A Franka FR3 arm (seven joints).
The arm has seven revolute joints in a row. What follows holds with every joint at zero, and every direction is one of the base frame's.
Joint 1 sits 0.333 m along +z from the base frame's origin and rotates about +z.
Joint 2 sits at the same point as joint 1 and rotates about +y.
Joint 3 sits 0.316 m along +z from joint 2 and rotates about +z.
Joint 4 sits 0.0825 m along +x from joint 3 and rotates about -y.
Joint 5 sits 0.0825 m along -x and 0.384 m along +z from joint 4 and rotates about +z.
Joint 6 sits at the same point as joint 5 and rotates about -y.
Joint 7 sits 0.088 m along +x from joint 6 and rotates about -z.
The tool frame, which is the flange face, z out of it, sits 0.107 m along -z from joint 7; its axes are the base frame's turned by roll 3.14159, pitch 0 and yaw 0 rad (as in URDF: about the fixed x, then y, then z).
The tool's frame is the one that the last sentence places.
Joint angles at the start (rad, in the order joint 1, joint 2, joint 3, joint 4, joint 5, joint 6, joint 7):
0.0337, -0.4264, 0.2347, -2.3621, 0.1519, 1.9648, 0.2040
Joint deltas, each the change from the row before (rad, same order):
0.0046, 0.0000, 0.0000, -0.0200, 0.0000, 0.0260, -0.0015
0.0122, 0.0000, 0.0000, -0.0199, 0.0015, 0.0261, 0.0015
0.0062, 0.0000, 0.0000, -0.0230, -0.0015, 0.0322, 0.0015
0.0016, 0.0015, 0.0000, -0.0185, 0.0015, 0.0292, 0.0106
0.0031, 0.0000, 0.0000, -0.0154, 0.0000, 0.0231, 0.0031
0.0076, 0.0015, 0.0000, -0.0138, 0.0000, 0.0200, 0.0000
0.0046, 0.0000, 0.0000, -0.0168, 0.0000, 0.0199, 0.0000
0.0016, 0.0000, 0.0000, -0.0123, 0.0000, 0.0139, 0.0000
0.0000, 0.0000, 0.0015, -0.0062, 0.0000, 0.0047, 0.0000
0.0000, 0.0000, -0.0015, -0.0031, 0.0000, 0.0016, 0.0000
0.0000, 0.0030, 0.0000, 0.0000, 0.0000, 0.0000, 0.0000
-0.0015, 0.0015, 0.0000, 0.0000, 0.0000, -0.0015, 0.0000
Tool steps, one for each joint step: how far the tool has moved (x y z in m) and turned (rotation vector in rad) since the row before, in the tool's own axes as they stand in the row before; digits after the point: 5 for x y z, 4 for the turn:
-0.00109, -0.00019, 0.00716, 0.0001, 0.0061, -0.0033
-0.00229, -0.00330, 0.00719, 0.0016, 0.0057, -0.0073
-0.00157, -0.00042, 0.00793, -0.0007, 0.0096, -0.0022
-0.00053, 0.00087, 0.00659, 0.0022, 0.0091, 0.0123
-0.00108, 0.00015, 0.00506, 0.0007, 0.0078, 0.0021
-0.00168, -0.00172, 0.00524, 0.0006, 0.0046, -0.0057
-0.00216, -0.00013, 0.00591, -0.0004, 0.0033, -0.0024
-0.00148, 0.00064, 0.00433, -0.0005, 0.0018, 0.0000
-0.00110, 0.00010, 0.00245, -0.0014, -0.0013, -0.0006
-0.00034, 0.00097, 0.00116, 0.0000, -0.0014, 0.0018
0.00023, 0.00004, 0.00123, -0.0003, -0.0030, 0.0001
0.00016, 0.00064, 0.00073, -0.0005, -0.0029, 0.0016

